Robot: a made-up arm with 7 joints.
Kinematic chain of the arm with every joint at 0, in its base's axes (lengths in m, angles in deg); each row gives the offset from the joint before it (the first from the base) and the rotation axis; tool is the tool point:
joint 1: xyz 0 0 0.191 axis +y
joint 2: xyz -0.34 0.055 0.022 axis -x
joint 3: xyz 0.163 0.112 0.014 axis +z
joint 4: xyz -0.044 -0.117 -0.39 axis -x
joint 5: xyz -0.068 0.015 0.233 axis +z
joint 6: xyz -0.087 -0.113 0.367 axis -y
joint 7: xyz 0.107 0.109 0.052 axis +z
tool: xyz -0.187 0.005 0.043
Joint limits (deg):
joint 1: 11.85..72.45
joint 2: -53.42..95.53
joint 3: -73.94..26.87
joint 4: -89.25..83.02
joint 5: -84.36..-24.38
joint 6: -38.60..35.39
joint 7: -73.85..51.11
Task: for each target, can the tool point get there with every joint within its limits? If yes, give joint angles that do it. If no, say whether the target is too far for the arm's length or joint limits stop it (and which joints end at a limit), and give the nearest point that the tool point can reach.
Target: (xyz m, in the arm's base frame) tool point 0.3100 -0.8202 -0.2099
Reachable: no: joint limits stop it (at a limit: joint 1, joint 4, joint 5, joint 7) | nearest point 0.1874 -0.5613 -0.0782 | short by 0.315 m
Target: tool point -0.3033 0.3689 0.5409
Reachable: yes | joints 31.82 74.67 -3.08 -5.57 -31.42 -14.15 19.44
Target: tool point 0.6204 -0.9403 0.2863
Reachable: no: joint limits stop it (at a limit: joint 1, joint 3, joint 4, joint 5, joint 7) | nearest point 0.4336 -0.6750 0.3482 | short by 0.330 m
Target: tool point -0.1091 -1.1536 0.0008
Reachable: no: joint limits stop it (at a limit: joint 1, joint 4, joint 5, joint 7) | nearest point -0.1238 -0.7924 0.0743 | short by 0.369 m
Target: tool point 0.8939 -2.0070 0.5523
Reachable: no: too far | nearest point 0.3222 -0.7321 0.4341 | short by 1.402 m
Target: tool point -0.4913 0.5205 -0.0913
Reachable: yes | joints 28.79 34.73 4.44 56.11 -47.91 11.19 -52.88
